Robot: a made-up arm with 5 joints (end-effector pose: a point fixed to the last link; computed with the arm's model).
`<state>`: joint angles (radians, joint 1 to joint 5).
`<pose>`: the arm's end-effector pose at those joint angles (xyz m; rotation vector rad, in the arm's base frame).
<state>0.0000 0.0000 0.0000 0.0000 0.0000</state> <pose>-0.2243 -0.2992 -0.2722 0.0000 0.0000 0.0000</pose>
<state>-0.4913 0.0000 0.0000 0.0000 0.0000</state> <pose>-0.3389 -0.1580 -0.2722 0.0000 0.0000 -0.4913</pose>
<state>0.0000 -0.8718 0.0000 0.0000 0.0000</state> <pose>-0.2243 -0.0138 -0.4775 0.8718 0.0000 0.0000</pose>
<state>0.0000 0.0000 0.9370 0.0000 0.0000</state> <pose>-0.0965 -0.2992 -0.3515 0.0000 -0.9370 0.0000</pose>
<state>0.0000 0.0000 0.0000 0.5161 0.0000</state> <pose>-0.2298 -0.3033 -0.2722 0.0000 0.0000 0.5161</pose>
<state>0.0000 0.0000 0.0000 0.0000 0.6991</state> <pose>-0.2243 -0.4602 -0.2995 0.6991 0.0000 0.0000</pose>
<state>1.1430 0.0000 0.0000 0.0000 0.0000</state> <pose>0.1792 -0.3282 -0.2722 0.0000 0.0000 1.1430</pose>
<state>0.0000 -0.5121 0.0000 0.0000 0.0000</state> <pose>-0.2243 -0.1528 -0.4240 0.5121 0.0000 0.0000</pose>
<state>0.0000 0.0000 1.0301 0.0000 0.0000</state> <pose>-0.0810 -0.2992 -0.3522 0.0000 -1.0301 0.0000</pose>
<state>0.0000 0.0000 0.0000 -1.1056 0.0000</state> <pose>-0.2105 -0.3016 -0.2722 0.0000 0.0000 -1.1056</pose>
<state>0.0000 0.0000 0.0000 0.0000 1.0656</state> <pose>-0.2243 -0.5266 -0.3555 1.0656 0.0000 0.0000</pose>
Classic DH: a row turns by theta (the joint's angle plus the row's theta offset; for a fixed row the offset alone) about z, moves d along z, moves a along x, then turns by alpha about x. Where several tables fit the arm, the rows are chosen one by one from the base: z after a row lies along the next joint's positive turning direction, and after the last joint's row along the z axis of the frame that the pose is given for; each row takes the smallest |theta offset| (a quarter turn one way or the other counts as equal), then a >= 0, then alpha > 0; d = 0 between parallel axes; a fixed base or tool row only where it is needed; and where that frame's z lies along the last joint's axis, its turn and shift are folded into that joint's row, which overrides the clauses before.
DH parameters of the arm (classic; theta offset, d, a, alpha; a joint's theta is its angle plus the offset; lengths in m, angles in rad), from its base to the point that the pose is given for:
joint 1: 1.5708 -0.0685 0.0639 -1.5708
joint 2: 1.5708 0.082 0.1171 -1.5708
joint 3: -1.5708 0.3755 0.1373 1.5708
joint 4: 1.5708 -0.3211 0.0307 -1.5708
joint 5: 0 -0.005 -0.0431 1.5708
tool (fixed): 1.5708 0.2345 0 0

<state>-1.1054 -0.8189 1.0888 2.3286 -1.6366</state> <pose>0.1505 -0.0640 -0.8153 -2.6297 -1.1224 -0.0082</pose>
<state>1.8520 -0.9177 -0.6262 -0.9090 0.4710</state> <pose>0.2288 -0.2598 -0.4508 -0.0515 1.2625 0.8526</pose>
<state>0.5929 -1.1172 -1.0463 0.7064 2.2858</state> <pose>-0.4548 -0.1460 -0.7233 -1.5869 -2.0581 0.2415</pose>
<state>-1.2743 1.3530 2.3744 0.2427 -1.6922</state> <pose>0.1497 -0.2958 0.1200 2.4447 1.4763 0.0951</pose>
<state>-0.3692 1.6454 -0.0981 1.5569 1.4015</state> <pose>-0.0881 -0.2586 0.3418 0.1727 1.5604 -0.2943</pose>
